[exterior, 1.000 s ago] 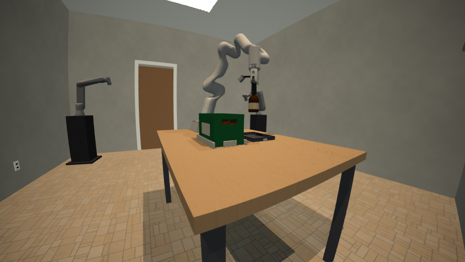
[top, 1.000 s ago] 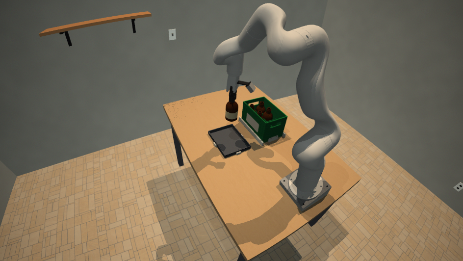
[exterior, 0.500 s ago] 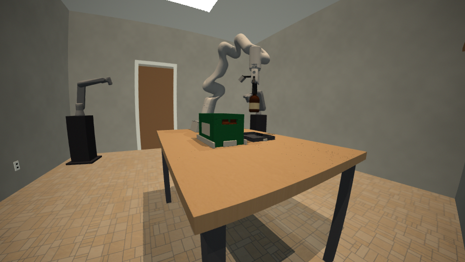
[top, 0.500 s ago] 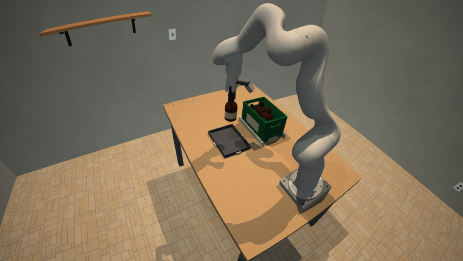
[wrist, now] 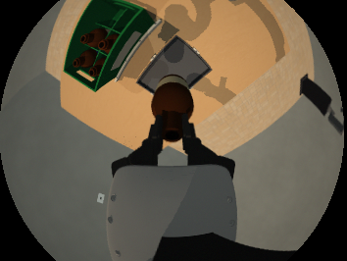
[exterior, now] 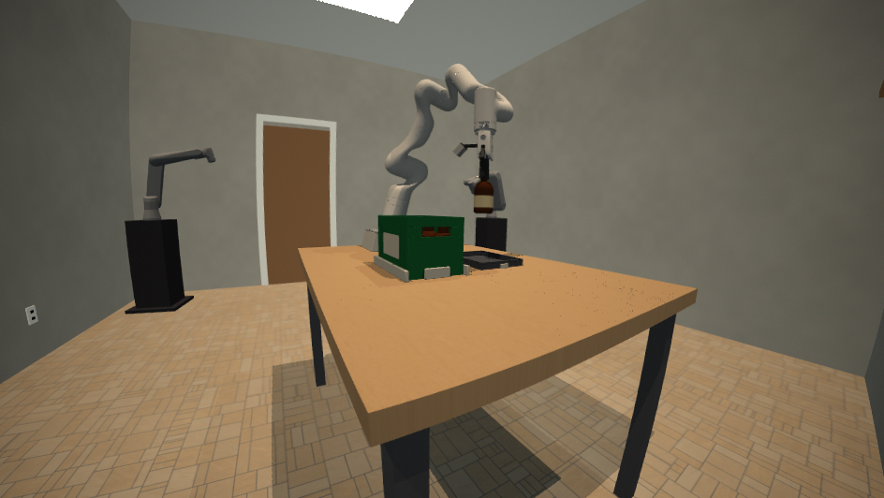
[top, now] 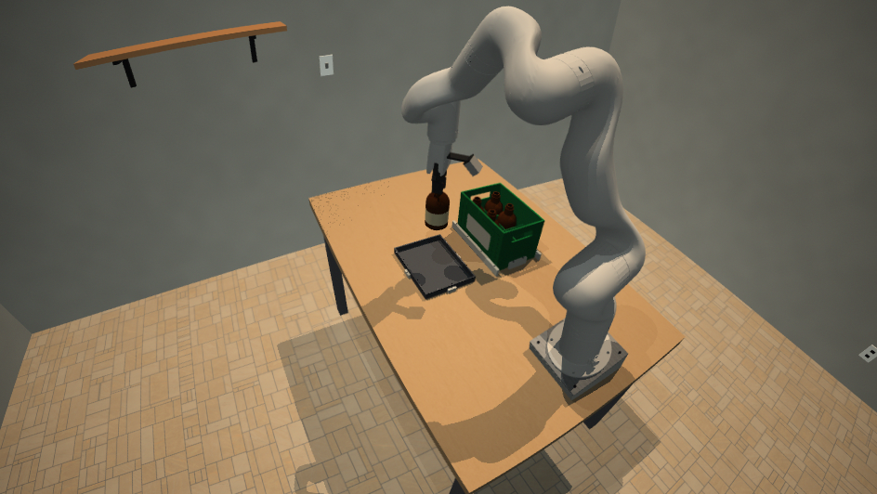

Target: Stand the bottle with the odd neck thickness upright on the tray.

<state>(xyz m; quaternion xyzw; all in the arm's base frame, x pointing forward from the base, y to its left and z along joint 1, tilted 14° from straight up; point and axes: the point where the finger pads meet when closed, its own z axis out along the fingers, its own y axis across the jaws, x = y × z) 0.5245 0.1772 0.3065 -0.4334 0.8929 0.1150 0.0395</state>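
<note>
My gripper is now 7 cm above the brown bottle. The rest, counted from my hand: black tray (32 cm below); green crate (5 cm ahead, 28 cm to the right, 25 cm below).
</note>
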